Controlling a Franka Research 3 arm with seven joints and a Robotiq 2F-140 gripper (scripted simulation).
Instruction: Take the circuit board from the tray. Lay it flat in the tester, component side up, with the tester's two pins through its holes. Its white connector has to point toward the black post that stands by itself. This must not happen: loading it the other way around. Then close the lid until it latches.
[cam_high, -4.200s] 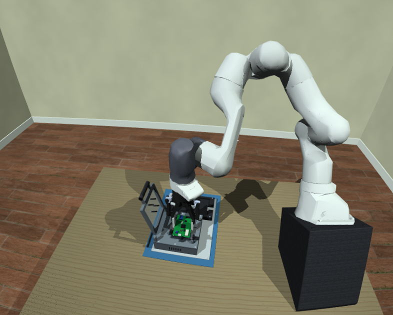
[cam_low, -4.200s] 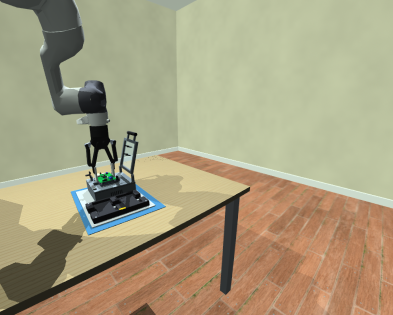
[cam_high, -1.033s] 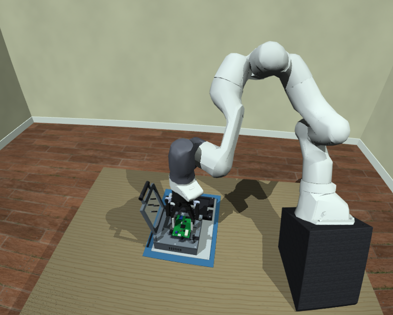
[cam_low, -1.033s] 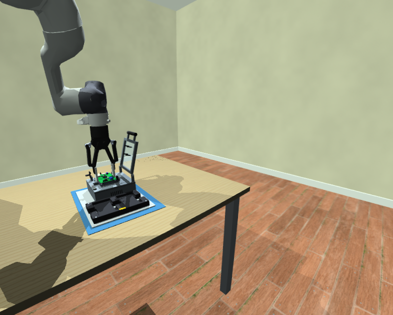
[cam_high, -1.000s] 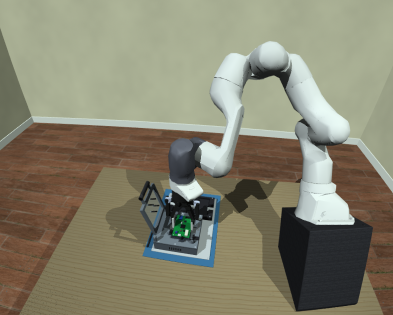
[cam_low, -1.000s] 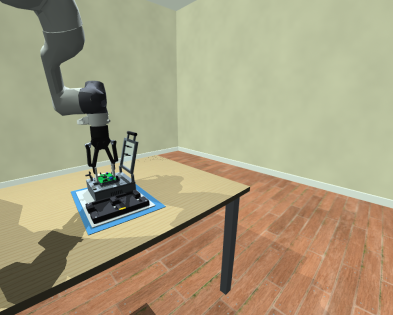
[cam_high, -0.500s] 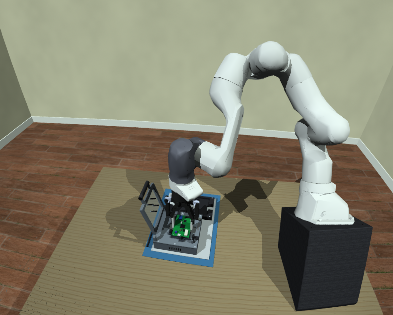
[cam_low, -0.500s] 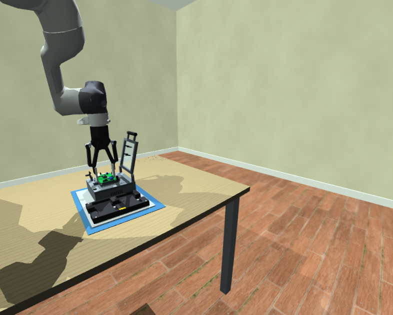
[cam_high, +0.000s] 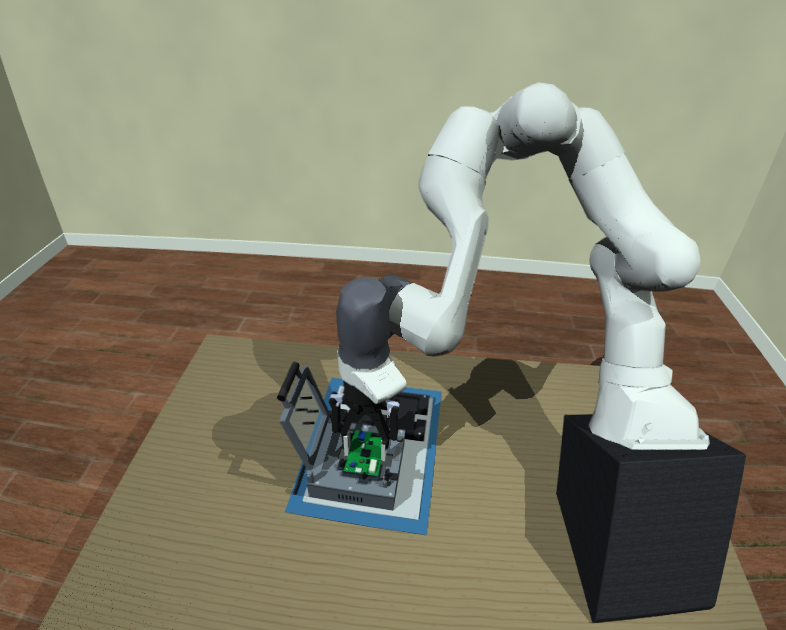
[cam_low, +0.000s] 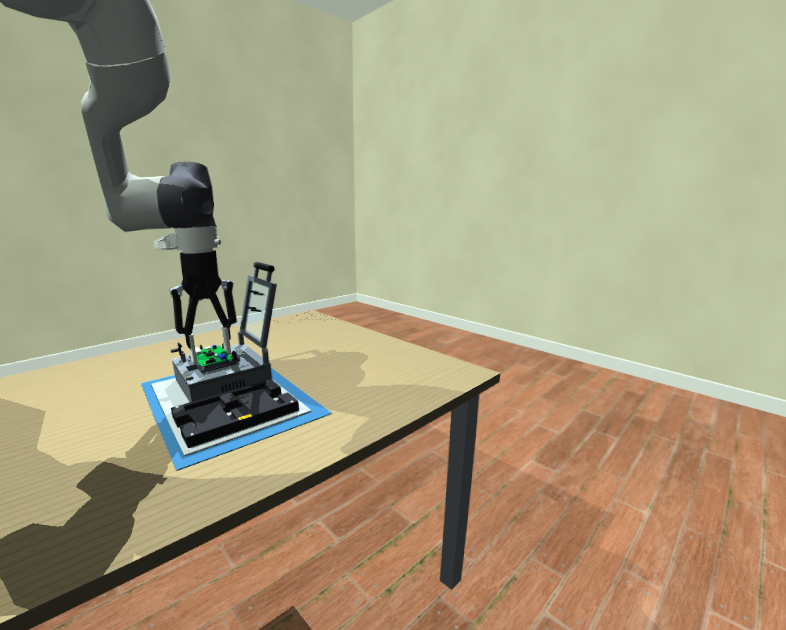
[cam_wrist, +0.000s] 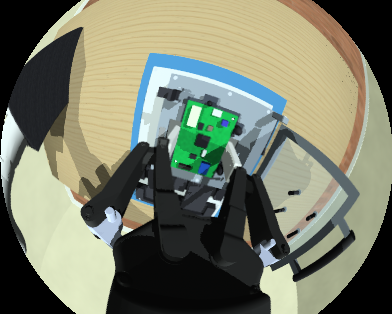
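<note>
Right now my hand is 2 cm above the green circuit board. The rest, counted from my hand: lid 12 cm ahead, 1 cm to the left, 8 cm above.
</note>
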